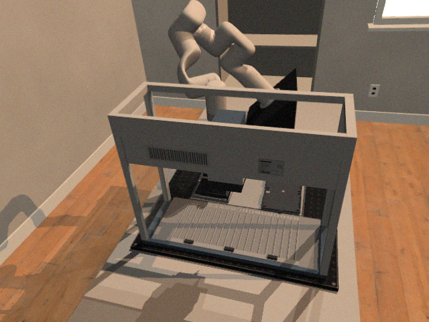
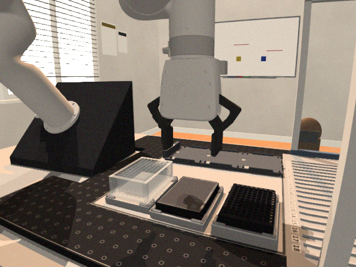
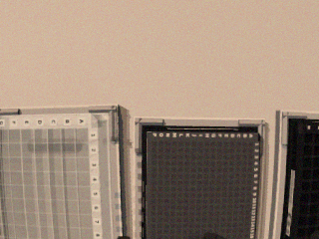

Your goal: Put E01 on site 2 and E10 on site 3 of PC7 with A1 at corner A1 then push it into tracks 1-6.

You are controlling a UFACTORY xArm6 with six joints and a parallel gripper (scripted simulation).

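My gripper is now 10 cm above the E10. From my hand the other things lie so: nest S2: 11 cm below; 96-well plate E01: 11 cm ahead, 1 cm to the right, 10 cm below; clear deep-well block E07: 10 cm behind, 2 cm to the left, 8 cm below.
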